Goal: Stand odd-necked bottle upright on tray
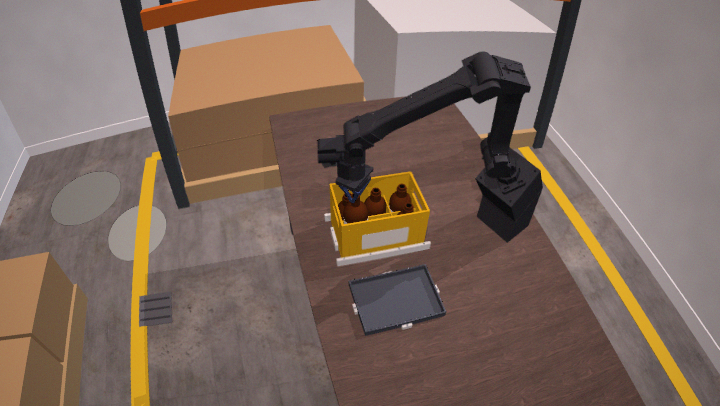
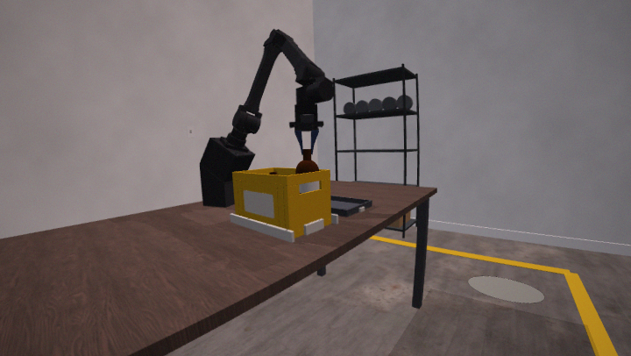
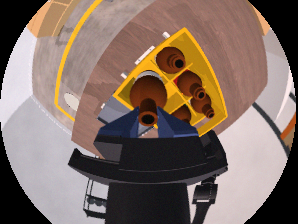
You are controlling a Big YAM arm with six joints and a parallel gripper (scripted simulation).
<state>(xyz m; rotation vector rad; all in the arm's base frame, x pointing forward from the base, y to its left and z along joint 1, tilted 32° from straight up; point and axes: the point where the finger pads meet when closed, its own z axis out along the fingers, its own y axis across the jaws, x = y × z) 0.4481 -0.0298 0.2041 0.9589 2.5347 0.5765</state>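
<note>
Right now the glass bottle is 7 cm below my hand. Also, from my hand: dark tray 22 cm to the left, 22 cm below, 11 cm behind; yellow crate 15 cm below, 8 cm behind, 5 cm to the right.
</note>
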